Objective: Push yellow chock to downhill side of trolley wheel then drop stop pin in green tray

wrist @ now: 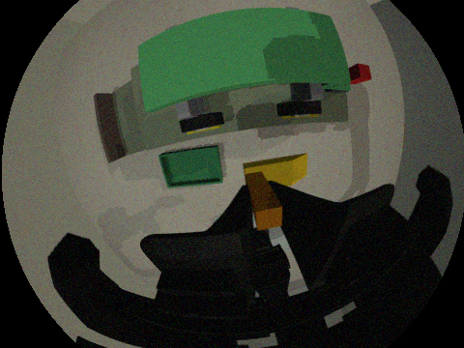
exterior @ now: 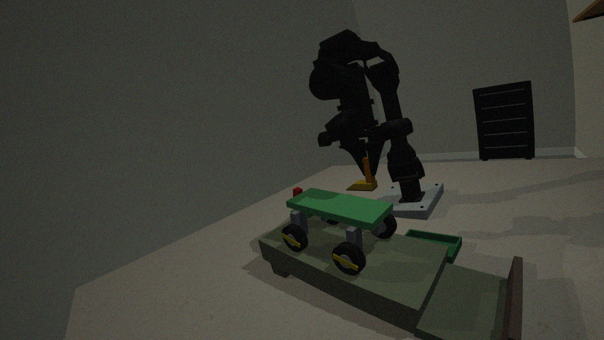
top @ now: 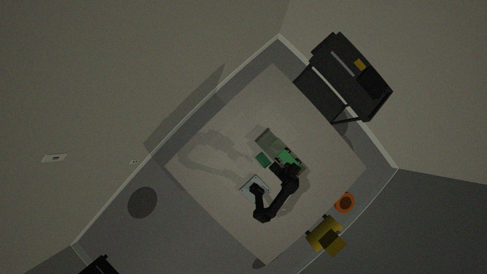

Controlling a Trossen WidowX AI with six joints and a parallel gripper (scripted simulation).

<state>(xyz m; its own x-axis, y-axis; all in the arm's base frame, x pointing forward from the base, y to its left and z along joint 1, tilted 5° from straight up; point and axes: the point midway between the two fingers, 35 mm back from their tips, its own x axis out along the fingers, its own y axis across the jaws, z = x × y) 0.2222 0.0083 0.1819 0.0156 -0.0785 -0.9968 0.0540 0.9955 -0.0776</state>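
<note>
My gripper tip is 13 cm to the left of the red-headed stop pin, 8 cm short of it and 3 cm above it. Round my gripper tip: trolley 11 cm ahead, 5 cm below, 2 cm to the right; yellow chock 2 cm to the right, 1 cm below; green tray 18 cm below, 10 cm to the left, 1 cm behind.
</note>
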